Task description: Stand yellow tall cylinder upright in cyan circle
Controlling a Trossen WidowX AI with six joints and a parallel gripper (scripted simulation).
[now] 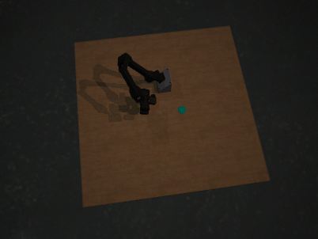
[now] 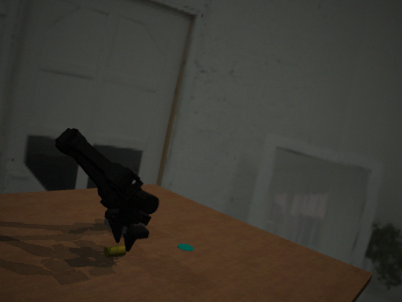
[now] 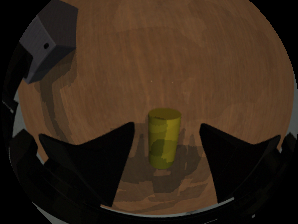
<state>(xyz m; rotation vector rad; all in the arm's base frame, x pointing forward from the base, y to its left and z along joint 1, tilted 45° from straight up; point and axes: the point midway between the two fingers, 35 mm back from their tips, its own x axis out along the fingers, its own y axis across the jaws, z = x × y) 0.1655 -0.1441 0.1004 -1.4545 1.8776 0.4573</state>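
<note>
Right now the yellow tall cylinder is 20 mm to the right of my gripper tip, 10 mm below it and 10 mm behind it. Also, from my gripper tip: cyan circle 260 mm to the left, 90 mm ahead, 30 mm below.
</note>
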